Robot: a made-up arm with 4 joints. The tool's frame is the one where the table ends.
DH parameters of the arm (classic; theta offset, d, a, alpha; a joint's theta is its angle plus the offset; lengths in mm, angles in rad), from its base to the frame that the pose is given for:
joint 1: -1.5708 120 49 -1.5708
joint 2: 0.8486 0 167.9 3.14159
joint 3: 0.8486 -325 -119 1.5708
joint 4: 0.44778 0 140.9 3.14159
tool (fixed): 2.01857 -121 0 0
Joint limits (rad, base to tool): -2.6..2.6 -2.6..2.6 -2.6..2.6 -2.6..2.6
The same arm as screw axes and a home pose.
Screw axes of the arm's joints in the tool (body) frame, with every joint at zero. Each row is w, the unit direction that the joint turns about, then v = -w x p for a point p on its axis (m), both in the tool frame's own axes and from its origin. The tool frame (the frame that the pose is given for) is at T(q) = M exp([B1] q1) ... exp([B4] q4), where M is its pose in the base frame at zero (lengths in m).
B1: w -0.000004 0.000001 1 v 0.168 0.264 0
B2: w 1 0.000008 0.000004 v 0 0.247 -0.119
B3: w -1 -0.000008 -0.000004 v 0 -0.121 0.008
B4: w 0.000004 -0.000001 -1 v -0.127 0.061 0
M =
1 0.000008 0.000004 0.264
-0.000008 1 -0.000001 -0.168
-0.000004 0.000001 1 -0.127
0 0 0 1
Joint limits (deg, base to tool): -148.97..148.97 -148.97..148.97 -148.97..148.97 -148.97..148.97

